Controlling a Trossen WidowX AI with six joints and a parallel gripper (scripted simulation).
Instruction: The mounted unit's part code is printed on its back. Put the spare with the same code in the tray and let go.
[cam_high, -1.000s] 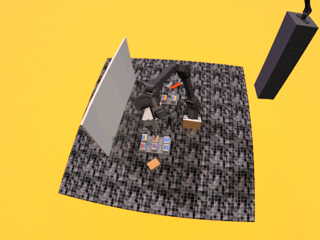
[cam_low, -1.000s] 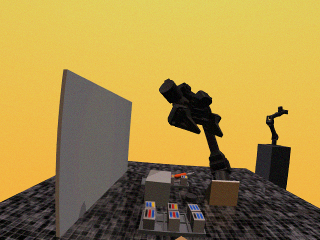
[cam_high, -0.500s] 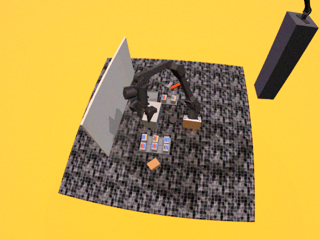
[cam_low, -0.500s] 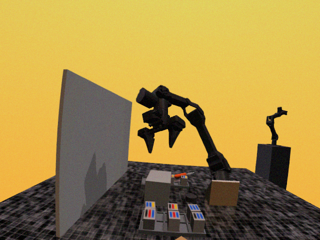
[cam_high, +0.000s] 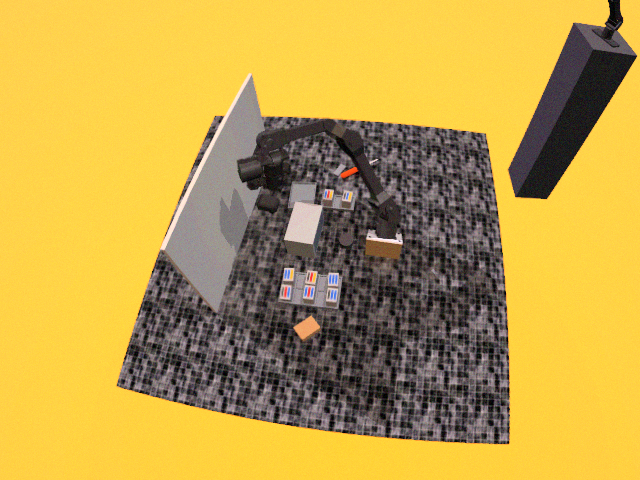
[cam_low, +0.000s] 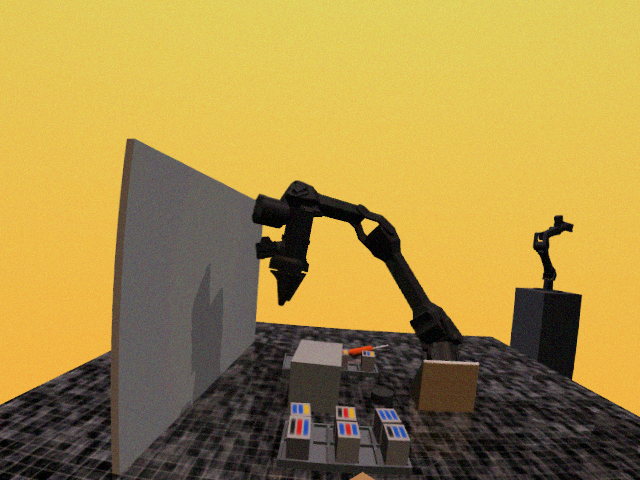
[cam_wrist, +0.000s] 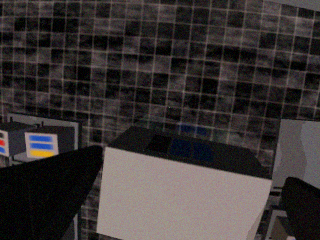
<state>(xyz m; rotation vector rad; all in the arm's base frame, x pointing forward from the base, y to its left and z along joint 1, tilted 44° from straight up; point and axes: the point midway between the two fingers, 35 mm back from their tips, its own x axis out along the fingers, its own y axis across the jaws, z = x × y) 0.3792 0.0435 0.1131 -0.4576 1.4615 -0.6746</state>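
My gripper tip is now 26 cm to the right of the grey spare block, 19 cm past it and 16 cm above it. The rest, counted from my gripper tip: grey mounted unit: 15 cm below, 8 cm behind, 2 cm to the left; then dark disc: 23 cm behind, 19 cm below, 3 cm to the left; then tall grey panel: 15 cm ahead, 3 cm to the right, 3 cm above.
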